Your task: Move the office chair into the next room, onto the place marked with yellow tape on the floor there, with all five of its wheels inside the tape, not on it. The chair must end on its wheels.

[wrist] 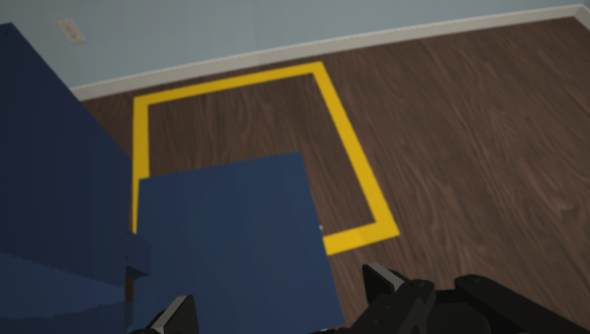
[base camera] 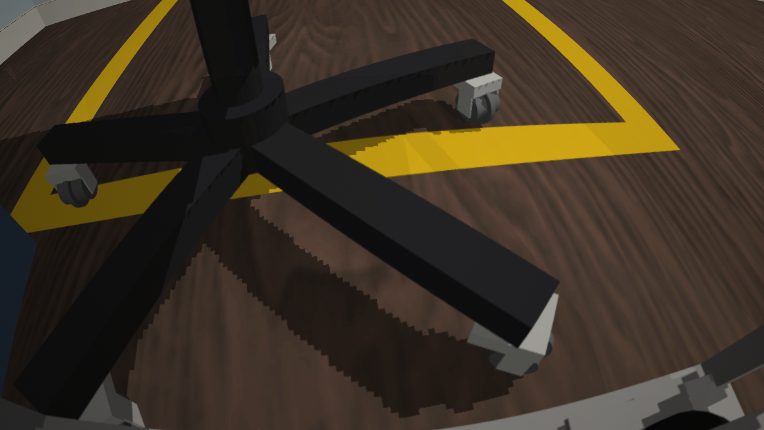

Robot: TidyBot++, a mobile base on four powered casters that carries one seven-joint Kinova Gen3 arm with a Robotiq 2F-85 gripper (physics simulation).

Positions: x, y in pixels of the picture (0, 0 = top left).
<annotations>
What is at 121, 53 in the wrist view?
A light blue wall.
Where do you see a blue seat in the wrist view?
At 243, 238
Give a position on a yellow tape square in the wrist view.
At 385, 227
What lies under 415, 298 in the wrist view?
My gripper.
</annotations>
